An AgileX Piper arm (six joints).
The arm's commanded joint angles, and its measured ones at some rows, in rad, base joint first. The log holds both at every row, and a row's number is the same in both.
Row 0, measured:
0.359 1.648 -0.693 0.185 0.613 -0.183
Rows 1 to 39, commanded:
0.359 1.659 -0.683 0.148 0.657 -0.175
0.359 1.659 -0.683 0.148 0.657 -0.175
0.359 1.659 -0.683 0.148 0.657 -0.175
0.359 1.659 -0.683 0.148 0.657 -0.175
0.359 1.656 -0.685 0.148 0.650 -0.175
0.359 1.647 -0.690 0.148 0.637 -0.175
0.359 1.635 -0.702 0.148 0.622 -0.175
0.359 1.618 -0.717 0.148 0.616 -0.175
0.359 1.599 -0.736 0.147 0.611 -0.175
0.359 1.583 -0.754 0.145 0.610 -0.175
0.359 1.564 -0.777 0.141 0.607 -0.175
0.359 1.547 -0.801 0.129 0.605 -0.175
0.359 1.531 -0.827 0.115 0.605 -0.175
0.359 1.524 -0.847 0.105 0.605 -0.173
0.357 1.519 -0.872 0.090 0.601 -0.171
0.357 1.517 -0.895 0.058 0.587 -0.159
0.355 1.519 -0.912 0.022 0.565 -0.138
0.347 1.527 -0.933 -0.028 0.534 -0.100
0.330 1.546 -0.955 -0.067 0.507 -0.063
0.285 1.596 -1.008 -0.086 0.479 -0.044
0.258 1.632 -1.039 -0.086 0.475 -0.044
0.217 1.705 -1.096 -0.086 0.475 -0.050
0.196 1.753 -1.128 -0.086 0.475 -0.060
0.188 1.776 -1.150 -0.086 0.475 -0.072
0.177 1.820 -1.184 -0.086 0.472 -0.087
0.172 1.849 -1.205 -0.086 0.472 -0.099
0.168 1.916 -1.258 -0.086 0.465 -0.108
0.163 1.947 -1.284 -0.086 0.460 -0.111
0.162 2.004 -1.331 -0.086 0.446 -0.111
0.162 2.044 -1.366 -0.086 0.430 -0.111
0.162 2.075 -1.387 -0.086 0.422 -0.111
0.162 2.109 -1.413 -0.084 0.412 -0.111
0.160 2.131 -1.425 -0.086 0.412 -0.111
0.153 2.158 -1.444 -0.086 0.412 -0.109
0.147 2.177 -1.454 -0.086 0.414 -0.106
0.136 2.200 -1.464 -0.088 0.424 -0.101
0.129 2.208 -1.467 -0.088 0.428 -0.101
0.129 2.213 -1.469 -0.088 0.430 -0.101
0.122 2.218 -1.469 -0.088 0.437 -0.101
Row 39, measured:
0.149 2.185 -1.462 -0.083 0.415 -0.099
